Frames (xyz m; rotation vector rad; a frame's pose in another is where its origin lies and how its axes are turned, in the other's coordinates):
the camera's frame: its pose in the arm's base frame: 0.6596 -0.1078 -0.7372 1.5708 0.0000 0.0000
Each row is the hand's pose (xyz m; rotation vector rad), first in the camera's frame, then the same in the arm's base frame.
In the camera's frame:
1: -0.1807 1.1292 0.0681 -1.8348 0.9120 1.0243
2: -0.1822 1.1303 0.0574 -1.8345 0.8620 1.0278
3: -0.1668 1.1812 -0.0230 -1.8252 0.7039 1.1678
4: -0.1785 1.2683 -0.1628 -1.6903 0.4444 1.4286
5: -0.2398 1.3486 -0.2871 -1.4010 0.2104 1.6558
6: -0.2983 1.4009 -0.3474 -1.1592 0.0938 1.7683
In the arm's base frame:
1: 0.4789 -0.1759 0.3920 -0.4792 -0.0675 1.1645
2: 0.4774 -0.1652 0.3931 -0.4695 -0.0998 1.1376
3: 0.4928 -0.0848 0.4440 -0.4673 -0.2794 1.1275
4: 0.4811 0.0550 0.5311 -0.3802 -0.6019 1.1455
5: 0.4198 0.1793 0.6114 -0.1666 -0.9154 1.1819
6: 0.3613 0.2396 0.6637 0.0208 -1.0927 1.2151

